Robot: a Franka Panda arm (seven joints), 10 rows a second.
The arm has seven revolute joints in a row. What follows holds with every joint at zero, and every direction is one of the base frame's. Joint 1 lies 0.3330 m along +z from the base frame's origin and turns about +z. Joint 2 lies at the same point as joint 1 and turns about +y. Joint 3 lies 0.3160 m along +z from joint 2 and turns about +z. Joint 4 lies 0.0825 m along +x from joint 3 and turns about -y. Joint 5 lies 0.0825 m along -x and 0.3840 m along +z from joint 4 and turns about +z. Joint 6 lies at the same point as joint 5 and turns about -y. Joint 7 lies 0.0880 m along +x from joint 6 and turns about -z. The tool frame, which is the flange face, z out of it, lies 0.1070 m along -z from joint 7; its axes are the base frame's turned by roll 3.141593, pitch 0.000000 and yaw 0.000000 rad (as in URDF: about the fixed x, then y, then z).
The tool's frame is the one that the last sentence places.
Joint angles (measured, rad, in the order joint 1, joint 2, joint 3, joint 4, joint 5, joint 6, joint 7), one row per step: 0.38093 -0.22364 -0.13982 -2.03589 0.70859 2.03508 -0.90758; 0.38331 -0.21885 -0.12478 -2.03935 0.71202 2.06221 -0.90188; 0.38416 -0.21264 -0.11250 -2.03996 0.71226 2.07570 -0.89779; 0.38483 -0.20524 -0.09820 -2.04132 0.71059 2.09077 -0.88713; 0.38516 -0.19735 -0.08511 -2.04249 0.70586 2.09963 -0.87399; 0.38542 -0.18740 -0.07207 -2.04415 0.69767 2.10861 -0.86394; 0.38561 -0.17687 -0.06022 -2.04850 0.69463 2.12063 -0.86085; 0.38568 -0.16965 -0.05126 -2.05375 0.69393 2.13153 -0.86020; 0.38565 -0.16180 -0.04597 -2.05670 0.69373 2.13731 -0.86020; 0.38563 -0.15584 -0.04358 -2.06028 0.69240 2.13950 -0.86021; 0.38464 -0.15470 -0.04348 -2.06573 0.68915 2.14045 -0.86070; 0.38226 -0.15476 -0.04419 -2.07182 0.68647 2.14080 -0.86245; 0.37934 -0.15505 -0.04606 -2.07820 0.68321 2.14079 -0.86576
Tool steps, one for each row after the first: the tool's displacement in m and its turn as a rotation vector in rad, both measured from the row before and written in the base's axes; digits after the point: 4 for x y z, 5 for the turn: 0.0004 0.0080 -0.0019 -0.00098 -0.00937 -0.00569; 0.0003 0.0066 -0.0024 -0.00368 -0.00214 0.00095; 0.0002 0.0075 -0.0033 -0.00542 0.00202 -0.00265; -0.0001 0.0070 -0.0041 -0.00798 0.00774 -0.00118; 0.0002 0.0070 -0.0056 -0.01231 0.00687 0.00200; 0.0004 0.0063 -0.0069 -0.00897 0.00471 0.00290; 0.0001 0.0045 -0.0056 -0.00571 0.00271 0.00193; 0.0007 0.0029 -0.0052 -0.00455 0.00512 0.00173; 0.0004 0.0014 -0.0049 -0.00484 0.00659 0.00147; -0.0001 -0.0007 -0.0034 -0.00515 0.00410 0.00003; -0.0001 -0.0019 -0.0031 -0.00443 0.00354 -0.00097; 0.0001 -0.0028 -0.0031 -0.00492 0.00286 -0.00097
